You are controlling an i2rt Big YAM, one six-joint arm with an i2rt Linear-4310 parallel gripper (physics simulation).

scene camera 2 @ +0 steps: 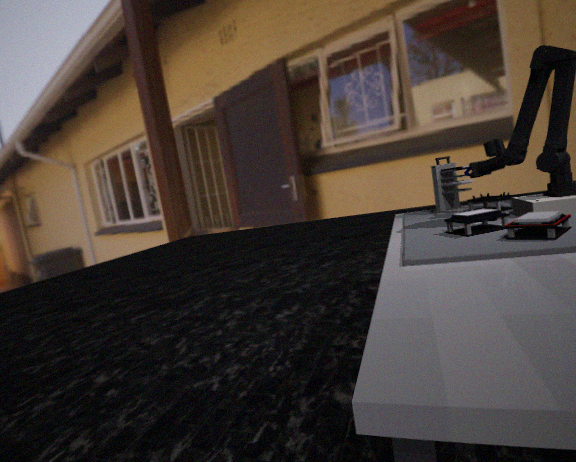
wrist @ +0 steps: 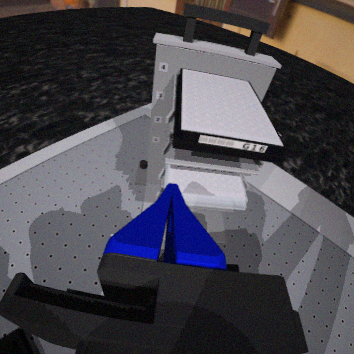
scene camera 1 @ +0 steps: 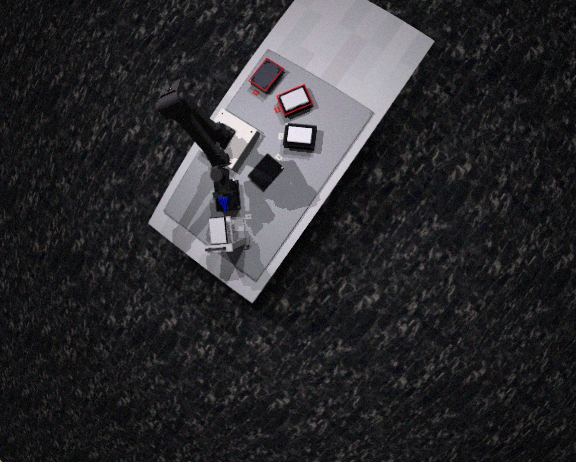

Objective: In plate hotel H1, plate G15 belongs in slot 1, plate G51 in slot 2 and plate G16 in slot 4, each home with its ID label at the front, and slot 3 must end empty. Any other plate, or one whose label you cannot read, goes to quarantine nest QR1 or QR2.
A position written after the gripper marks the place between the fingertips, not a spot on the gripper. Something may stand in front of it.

The gripper (wrist: 171,189) is shut, holding nothing. Further things: a rack tower (scene camera 2: 444,201).
